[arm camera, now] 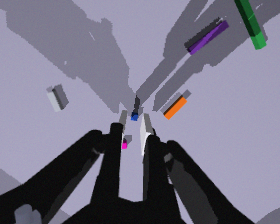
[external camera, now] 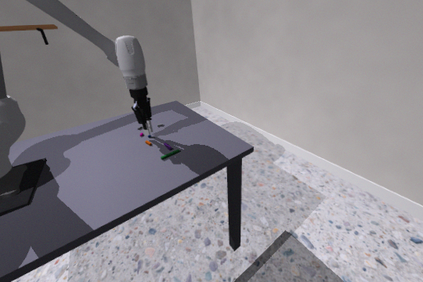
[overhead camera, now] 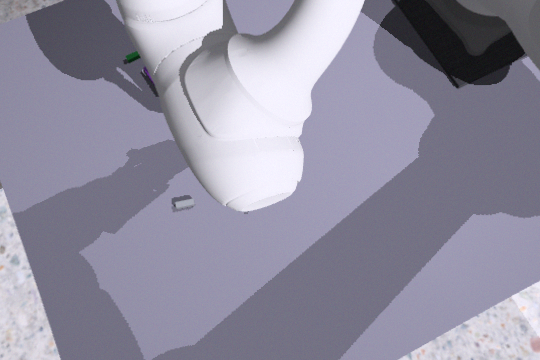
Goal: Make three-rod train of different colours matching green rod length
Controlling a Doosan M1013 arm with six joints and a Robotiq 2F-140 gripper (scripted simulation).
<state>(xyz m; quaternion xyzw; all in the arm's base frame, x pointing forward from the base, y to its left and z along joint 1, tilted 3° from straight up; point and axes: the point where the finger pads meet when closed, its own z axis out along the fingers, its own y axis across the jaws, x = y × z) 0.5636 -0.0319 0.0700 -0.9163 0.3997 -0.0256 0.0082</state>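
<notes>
The blue rod is 50 mm below my hand. Also, from my hand: magenta rod (30 mm behind, 50 mm to the left, 50 mm below); orange rod (30 mm behind, 60 mm to the right, 50 mm below); purple rod (30 mm ahead, 150 mm to the right, 50 mm below).
</notes>
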